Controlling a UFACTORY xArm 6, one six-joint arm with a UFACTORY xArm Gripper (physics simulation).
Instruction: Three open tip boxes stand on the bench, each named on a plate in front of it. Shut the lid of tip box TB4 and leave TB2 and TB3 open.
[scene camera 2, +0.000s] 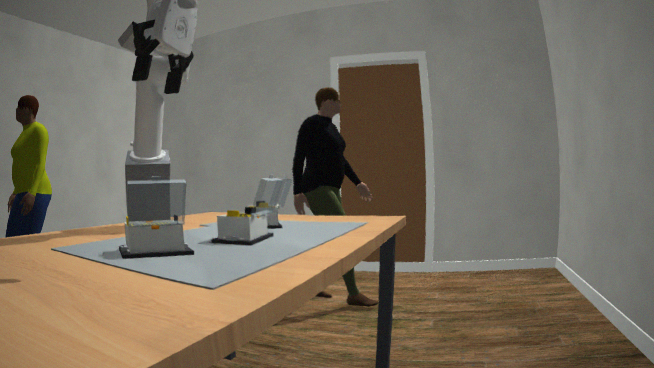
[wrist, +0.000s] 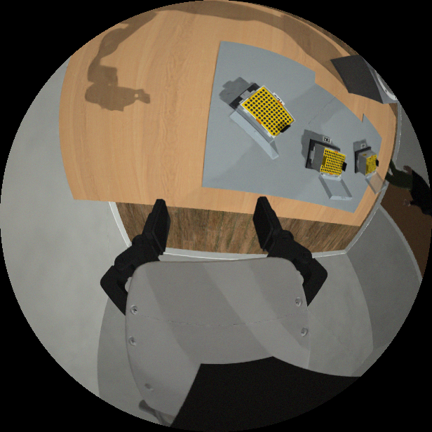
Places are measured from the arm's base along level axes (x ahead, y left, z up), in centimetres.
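Where they show: gripper, between the fingertips: (scene camera 2: 156, 87); arm's base, origin of its link: (scene camera 2: 147, 156).
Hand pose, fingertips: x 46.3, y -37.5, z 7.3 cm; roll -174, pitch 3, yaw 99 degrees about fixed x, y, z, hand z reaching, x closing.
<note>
Things, the pixels of their top centre, and the offset from my fingertips. "spot": a spot on its surface instead. Level surfaces: height alone.
- Tip box TB4, centre of its top: (scene camera 2: 151, 219) dy +11.5, dx -14.4, dz -23.1 cm
- TB2, centre of its top: (scene camera 2: 237, 212) dy +37.2, dx -9.3, dz -23.1 cm
- TB3, a spot on its surface: (scene camera 2: 272, 219) spot: dy +61.2, dx -13.7, dz -27.2 cm
- grey mat, height of its surface: dz -29.7 cm
- wooden bench, height of its surface: dz -30.0 cm
Tip box TB4 (scene camera 2: 155, 240) (wrist: 267, 111) is the nearest box in the scene view; its clear lid (scene camera 2: 156, 200) (wrist: 254, 134) stands up, open. Its name plate (wrist: 278, 98) is partly hidden. TB2 (scene camera 2: 242, 228) (wrist: 332, 161) stands in the middle, its lid (wrist: 335, 188) open. TB3 (scene camera 2: 272, 219) (wrist: 370, 163) stands farthest, its lid (wrist: 375, 183) open. The lids of TB2 and TB3 are hard to tell apart in the scene view. My gripper (scene camera 2: 157, 81) (wrist: 211, 208) is open and empty, high above the bench, touching no box.
The boxes stand on a grey mat (scene camera 2: 280, 245) (wrist: 225, 170) on the wooden bench (scene camera 2: 125, 310) (wrist: 140, 150). The robot's base (scene camera 2: 148, 172) stands behind the bench. A person in black (scene camera 2: 320, 150) stands beyond the bench near the door; another in yellow-green (scene camera 2: 31, 155) is at the left.
</note>
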